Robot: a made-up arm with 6 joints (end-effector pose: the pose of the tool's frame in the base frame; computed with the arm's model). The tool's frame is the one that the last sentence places. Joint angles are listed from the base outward.
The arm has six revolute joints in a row. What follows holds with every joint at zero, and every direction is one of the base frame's. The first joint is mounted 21 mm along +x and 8 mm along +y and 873 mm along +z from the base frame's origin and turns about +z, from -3.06 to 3.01 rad. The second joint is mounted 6 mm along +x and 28 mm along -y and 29 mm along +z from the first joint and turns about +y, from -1.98 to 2.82 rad. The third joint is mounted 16 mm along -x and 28 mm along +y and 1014 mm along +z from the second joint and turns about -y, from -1.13 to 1.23 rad. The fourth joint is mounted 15 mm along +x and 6 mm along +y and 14 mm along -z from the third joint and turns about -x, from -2.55 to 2.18 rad. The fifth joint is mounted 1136 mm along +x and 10 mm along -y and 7 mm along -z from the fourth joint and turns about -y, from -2.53 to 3.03 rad. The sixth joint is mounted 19 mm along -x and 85 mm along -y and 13 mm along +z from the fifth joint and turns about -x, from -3.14 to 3.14 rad. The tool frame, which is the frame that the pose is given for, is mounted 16 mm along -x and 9 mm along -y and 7 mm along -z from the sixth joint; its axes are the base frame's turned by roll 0.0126, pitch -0.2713 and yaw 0.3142 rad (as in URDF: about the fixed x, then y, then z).
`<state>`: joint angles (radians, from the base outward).
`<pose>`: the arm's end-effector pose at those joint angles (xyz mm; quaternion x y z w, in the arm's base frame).
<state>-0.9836 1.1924 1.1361 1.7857 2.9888 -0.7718</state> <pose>1212.1 -1758.5 1308.0 -0.0578 -0.2653 0.8960 0.3515</pose>
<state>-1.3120 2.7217 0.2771 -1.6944 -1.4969 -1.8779</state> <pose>-122.6 505.2 -680.2 -0.1435 -0.0486 0.3025 0.9410</pose>
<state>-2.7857 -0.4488 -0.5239 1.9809 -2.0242 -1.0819</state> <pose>-632.1 -303.9 1782.7 0.0564 -0.3419 0.7266 0.5932</pose>
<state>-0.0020 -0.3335 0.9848 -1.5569 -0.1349 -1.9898</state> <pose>54.8 7.5 2912.1 -0.8666 -0.0803 -0.4478 0.2050</pose>
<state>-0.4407 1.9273 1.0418 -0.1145 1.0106 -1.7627</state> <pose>1463.9 -756.5 -346.3 0.7009 -0.4410 -0.1125 0.5492</pose>
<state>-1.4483 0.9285 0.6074 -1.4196 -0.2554 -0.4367</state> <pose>231.5 -1813.5 1062.8 0.6108 -0.5395 -0.4456 0.3705</pose>
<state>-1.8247 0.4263 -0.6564 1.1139 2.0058 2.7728</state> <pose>-301.2 -928.2 841.4 0.9075 -0.3831 0.1673 0.0396</pose>
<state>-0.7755 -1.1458 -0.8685 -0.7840 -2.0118 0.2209</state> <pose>122.6 -208.6 1556.1 0.4588 0.4219 0.2103 0.7532</pose>
